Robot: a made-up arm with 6 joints.
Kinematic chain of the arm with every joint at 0, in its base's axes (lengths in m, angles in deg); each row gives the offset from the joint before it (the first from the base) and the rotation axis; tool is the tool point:
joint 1: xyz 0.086 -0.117 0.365 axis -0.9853 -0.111 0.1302
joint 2: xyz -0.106 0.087 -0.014 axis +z
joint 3: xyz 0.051 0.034 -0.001 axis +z
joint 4: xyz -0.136 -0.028 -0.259 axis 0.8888 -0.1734 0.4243
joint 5: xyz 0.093 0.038 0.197 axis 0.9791 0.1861 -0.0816
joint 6: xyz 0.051 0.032 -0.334 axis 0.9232 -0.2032 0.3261
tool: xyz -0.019 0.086 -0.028
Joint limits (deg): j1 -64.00..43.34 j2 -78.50..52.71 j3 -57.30..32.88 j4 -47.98..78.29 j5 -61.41..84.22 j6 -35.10..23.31
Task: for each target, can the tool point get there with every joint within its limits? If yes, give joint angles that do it. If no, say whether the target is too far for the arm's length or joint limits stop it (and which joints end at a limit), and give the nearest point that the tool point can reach.
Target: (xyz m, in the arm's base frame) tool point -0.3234 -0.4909 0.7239
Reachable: no: joint limits stop it (at a limit: joint 1, joint 2, joint 3, joint 5, joint 6) | nearest point -0.2468 -0.2616 0.6098 | short by 0.267 m
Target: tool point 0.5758 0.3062 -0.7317
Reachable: no: too far | nearest point 0.2668 0.1030 -0.2186 | short by 0.632 m
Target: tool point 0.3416 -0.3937 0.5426
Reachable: no: joint limits stop it (at a limit: joint 1, joint 2, joint 3, joint 5) | nearest point 0.3409 -0.3715 0.4857 | short by 0.061 m
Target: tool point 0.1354 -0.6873 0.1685
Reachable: no: joint limits stop it (at a limit: joint 1, joint 2, joint 3, joint 4) | nearest point 0.2280 -0.6206 0.1542 | short by 0.115 m
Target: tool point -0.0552 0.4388 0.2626
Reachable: yes | joints -14.82 12.44 5.59 -20.00 67.63 13.80
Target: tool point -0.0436 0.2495 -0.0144
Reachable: yes | joints -3.49 13.91 -3.23 2.87 14.16 -8.62
